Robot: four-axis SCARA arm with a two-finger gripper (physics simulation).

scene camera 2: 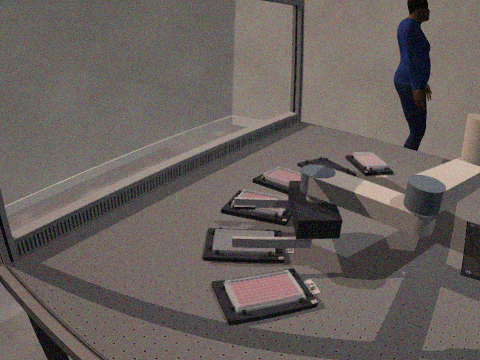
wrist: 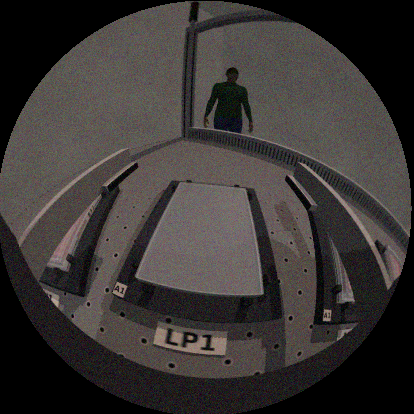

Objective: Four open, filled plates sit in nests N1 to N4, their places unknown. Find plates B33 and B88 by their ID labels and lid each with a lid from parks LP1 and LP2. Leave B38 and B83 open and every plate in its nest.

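Frame: origin at the arm's base, x left, y back, z up, level; millimetres.
Where they show: gripper, fingertip midpoint: (scene camera 2: pixel 233 220) (wrist: pixel 211 157).
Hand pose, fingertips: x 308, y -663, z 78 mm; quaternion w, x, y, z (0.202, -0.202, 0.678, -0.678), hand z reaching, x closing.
Things, the pixels of their top centre, and the offset from my fingertips. "pt": a spot on its surface instead.
- clear grey lid, middle of its top: (wrist: pixel 207 219) (scene camera 2: pixel 244 240) dx -14, dy +19, dz -48 mm
- black park LP1, middle of its top: (wrist: pixel 207 217) (scene camera 2: pixel 244 239) dx -14, dy +19, dz -46 mm
- open pink plate, middle of its top: (wrist: pixel 60 215) (scene camera 2: pixel 264 287) dx +113, dy +146, dz -39 mm
- dark base, middle of its top: (scene camera 2: pixel 327 165) dx -535, dy -8, dz -46 mm
- dark panel, surface spot: (scene camera 2: pixel 471 250) pt dx -288, dy +536, dz -66 mm
A clear grey lid (scene camera 2: pixel 222 240) (wrist: pixel 202 240) lies flat on the black park LP1 (scene camera 2: pixel 208 252) (wrist: pixel 200 307); its LP1 label (wrist: pixel 190 341) is readable. My gripper (scene camera 2: pixel 257 222) (wrist: pixel 211 157) is open above it, with one long finger out to each side of the lid and nothing between them. An open pink plate (scene camera 2: pixel 262 290) sits in the nearest nest, also partly visible at left in the wrist view (wrist: pixel 72 242). Another pink plate (scene camera 2: pixel 255 195) (wrist: pixel 342 277) is partly hidden by a finger. Further pink plates (scene camera 2: pixel 282 175) (scene camera 2: pixel 370 160) sit beyond. No plate ID is readable.
A dark base (scene camera 2: pixel 325 163) behind the arm is partly hidden, its contents unclear. The arm (scene camera 2: pixel 377 192) reaches in from the right. A dark panel (scene camera 2: pixel 471 250) stands at the right edge. A slotted rail (scene camera 2: pixel 150 185) (wrist: pixel 250 146) borders the table. People (scene camera 2: pixel 412 55) (wrist: pixel 230 102) stand beyond.
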